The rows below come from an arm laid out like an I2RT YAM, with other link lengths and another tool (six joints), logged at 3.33 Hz.
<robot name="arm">
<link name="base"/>
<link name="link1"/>
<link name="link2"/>
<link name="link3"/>
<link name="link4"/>
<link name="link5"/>
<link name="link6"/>
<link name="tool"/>
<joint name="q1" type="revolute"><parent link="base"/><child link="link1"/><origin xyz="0.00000 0.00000 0.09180" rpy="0.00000 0.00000 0.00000"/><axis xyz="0 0 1"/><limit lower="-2.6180" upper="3.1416"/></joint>
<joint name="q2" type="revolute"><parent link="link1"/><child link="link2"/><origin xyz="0.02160 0.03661 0.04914" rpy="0.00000 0.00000 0.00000"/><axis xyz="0 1 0"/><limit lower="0.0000" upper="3.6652"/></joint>
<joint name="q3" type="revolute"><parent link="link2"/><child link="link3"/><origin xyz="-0.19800 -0.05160 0.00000" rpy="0.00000 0.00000 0.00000"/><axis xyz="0 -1 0"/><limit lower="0.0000" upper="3.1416"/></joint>
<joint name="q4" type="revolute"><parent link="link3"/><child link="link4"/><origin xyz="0.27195 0.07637 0.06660" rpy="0.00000 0.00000 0.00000"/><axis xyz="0 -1 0"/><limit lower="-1.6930" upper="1.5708"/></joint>
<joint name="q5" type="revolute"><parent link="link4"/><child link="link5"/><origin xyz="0.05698 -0.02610 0.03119" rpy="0.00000 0.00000 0.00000"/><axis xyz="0 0 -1"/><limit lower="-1.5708" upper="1.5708"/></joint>
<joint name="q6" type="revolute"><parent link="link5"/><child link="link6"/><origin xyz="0.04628 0.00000 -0.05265" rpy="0.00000 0.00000 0.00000"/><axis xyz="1 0 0"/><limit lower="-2.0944" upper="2.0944"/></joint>
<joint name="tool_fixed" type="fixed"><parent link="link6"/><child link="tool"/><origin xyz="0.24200 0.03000 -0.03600" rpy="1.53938 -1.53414 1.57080"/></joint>
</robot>
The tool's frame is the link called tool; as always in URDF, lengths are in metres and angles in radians.
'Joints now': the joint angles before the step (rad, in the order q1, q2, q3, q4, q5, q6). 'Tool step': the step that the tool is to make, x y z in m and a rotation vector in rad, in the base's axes. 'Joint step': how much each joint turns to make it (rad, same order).
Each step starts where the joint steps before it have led.
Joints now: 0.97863, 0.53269, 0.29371, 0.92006, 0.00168, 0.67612
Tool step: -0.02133, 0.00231, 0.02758, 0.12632, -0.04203, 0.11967
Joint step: 0.00007, 0.23192, 0.06728, 0.29631, -0.06357, 0.10735
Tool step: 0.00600, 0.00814, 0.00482, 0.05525, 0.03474, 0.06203
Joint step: -0.00023, 0.18053, 0.07329, 0.13897, 0.00189, 0.08637
